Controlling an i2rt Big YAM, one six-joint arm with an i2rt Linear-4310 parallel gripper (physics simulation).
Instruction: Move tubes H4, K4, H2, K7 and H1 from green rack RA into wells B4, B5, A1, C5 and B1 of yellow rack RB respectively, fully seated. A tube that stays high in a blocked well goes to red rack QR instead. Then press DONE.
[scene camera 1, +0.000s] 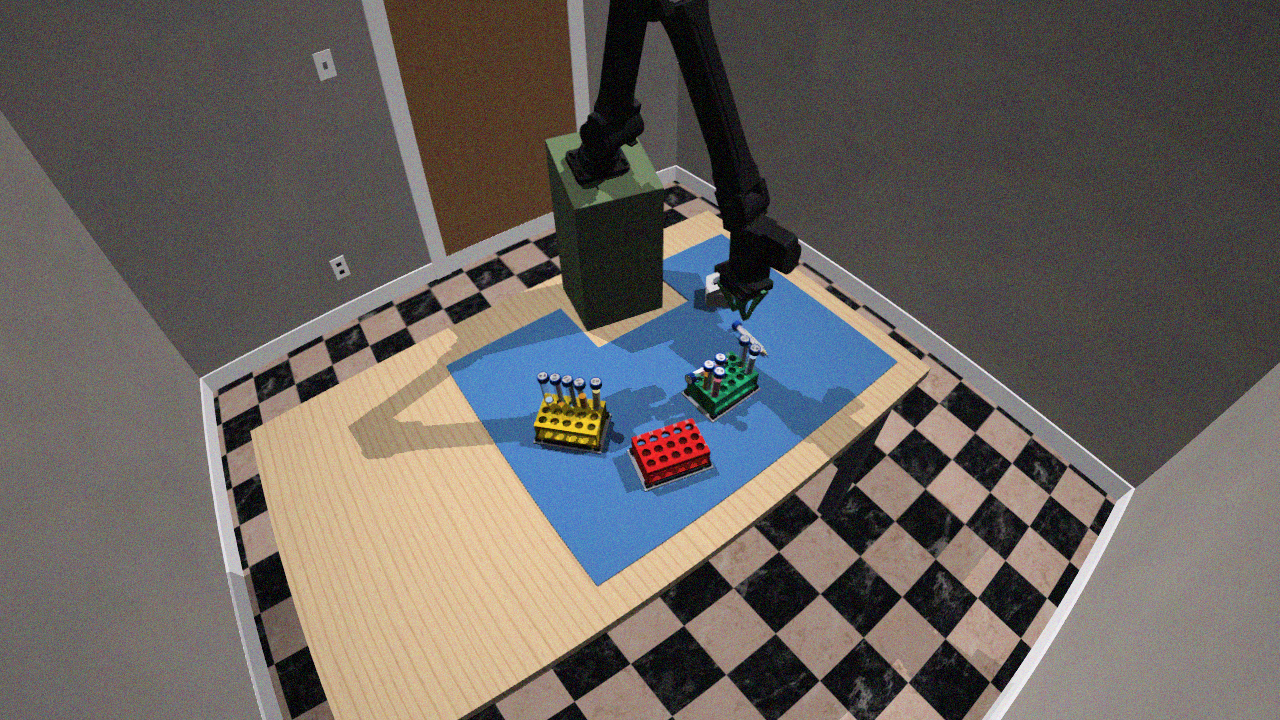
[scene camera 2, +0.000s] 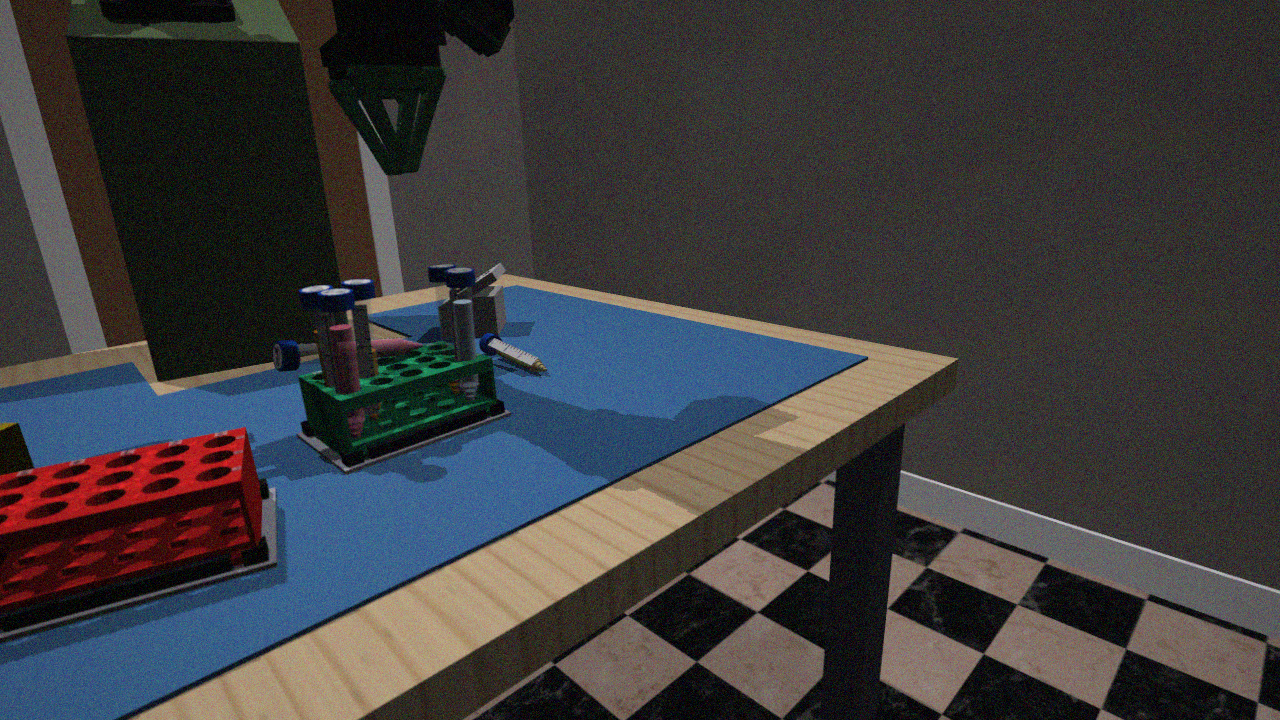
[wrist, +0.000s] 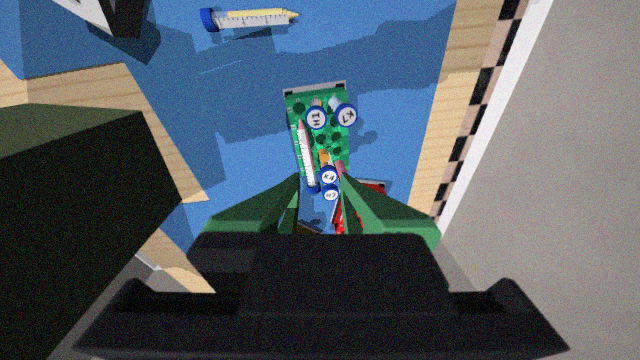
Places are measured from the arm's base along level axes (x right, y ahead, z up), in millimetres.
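Pixels of known places: gripper, fingertip midpoint: (scene camera 1: 740, 315) (scene camera 2: 401, 174) (wrist: 320, 179); arm's base, origin of the base link: (scene camera 1: 597, 163) (scene camera 2: 168, 8).
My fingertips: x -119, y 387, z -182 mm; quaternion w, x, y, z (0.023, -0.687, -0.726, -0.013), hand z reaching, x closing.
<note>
Ahead of a thing's pixels: the offset from my fingertips to its top centre. "pt": to the spot under its first point. Level surfaces: height alone.
My gripper (scene camera 1: 746, 314) (scene camera 2: 402, 170) (wrist: 320, 179) hangs high above the green rack RA (scene camera 2: 324, 415) (wrist: 322, 94), its fingers slightly apart and empty. Tubes H1 @[dx -21, dy +1, dz -76 mm] (wrist: 316, 118) and K7 @[dx -25, dy +28, dz -76 mm] (wrist: 346, 115) stand at the rack's far end in the wrist view; K4 @[pt dx +47, dy +18, dz -76 mm] (wrist: 329, 175) stands at its near end, beside a cap @[dx +79, dy +21, dz -76 mm] (wrist: 330, 194) with an unclear label. A pink tube @[dx +73, dy +46, dz -76 mm] (scene camera 2: 343, 358) also stands there. Another pink tube @[dx +55, dy -9, dz -115 mm] (wrist: 306, 155) (scene camera 2: 393, 345) lies across the rack's top. Yellow rack RB @[dx +354, dy -49, dz -151 mm] (scene camera 1: 568, 433) holds several tubes. Red rack QR @[dx +213, dy +110, dz -151 mm] (scene camera 1: 671, 466) (scene camera 2: 256, 501) shows no tubes. The DONE button is not identifiable.
A yellow tube @[dx -116, dy -83, dz -181 mm] (scene camera 1: 750, 338) (scene camera 2: 514, 352) (wrist: 255, 19) lies on the blue mat @[dz -204 mm] (scene camera 1: 572, 528) behind the green rack. A white and grey box-like object @[dx -139, dy -253, dz -124 mm] (scene camera 1: 713, 286) (scene camera 2: 488, 309) stands further back. The arm's tall green pedestal (scene camera 1: 613, 259) (scene camera 2: 205, 205) stands at the table's rear.
</note>
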